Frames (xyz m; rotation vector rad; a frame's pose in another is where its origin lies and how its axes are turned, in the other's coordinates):
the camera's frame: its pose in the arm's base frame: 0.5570 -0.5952 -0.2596 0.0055 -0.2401 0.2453
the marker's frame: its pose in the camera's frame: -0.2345 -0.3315 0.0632 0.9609 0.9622 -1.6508
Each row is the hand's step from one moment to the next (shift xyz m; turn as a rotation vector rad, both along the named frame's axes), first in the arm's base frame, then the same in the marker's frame.
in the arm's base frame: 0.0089 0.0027 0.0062 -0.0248 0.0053 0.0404
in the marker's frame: -0.0060 0.0094 -0.0005 -0.0416 -0.0213 0.0096
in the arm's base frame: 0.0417 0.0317 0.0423 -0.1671 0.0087 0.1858
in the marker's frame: -0.0472 0.0455 -0.0153 -0.1900 -0.1512 0.0597
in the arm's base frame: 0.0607 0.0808 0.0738 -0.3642 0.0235 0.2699
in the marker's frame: -0.0923 0.0678 -0.0504 -0.2897 -0.3406 0.0782
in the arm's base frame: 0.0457 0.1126 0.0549 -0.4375 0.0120 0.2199
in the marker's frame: -0.0871 0.0518 -0.0866 -0.2451 -0.4179 0.0724
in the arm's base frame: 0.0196 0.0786 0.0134 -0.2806 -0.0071 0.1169
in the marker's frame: -0.0386 0.0219 -0.0691 -0.1295 -0.2702 0.0517
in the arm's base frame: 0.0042 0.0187 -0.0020 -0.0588 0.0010 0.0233
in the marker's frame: -0.0044 0.0043 -0.0183 -0.0269 -0.0567 0.0081
